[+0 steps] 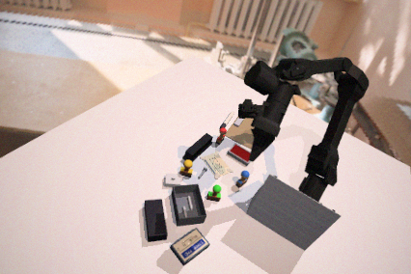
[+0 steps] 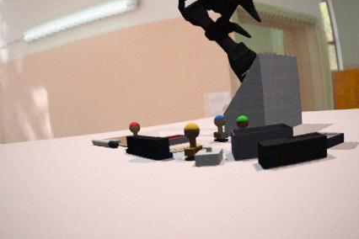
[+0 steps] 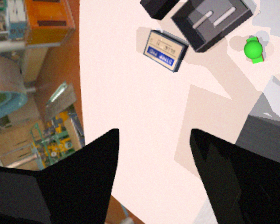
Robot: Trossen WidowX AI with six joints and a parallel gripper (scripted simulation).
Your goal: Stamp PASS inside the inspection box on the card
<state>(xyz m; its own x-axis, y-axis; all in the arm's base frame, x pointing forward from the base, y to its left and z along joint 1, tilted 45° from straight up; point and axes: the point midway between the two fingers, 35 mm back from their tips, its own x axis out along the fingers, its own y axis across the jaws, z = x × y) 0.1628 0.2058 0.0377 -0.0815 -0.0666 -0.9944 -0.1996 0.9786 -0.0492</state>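
My gripper tip is now 6 cm short of the green-knobbed stamp, 1 cm to the left of it and 23 cm above it. From my gripper tip the other things lie so: grey tray 10 cm ahead, 7 cm to the left, 24 cm below; then blue-knobbed stamp 3 cm ahead, 13 cm to the right, 23 cm below; then screw 15 cm ahead, 7 cm to the right, 25 cm below.
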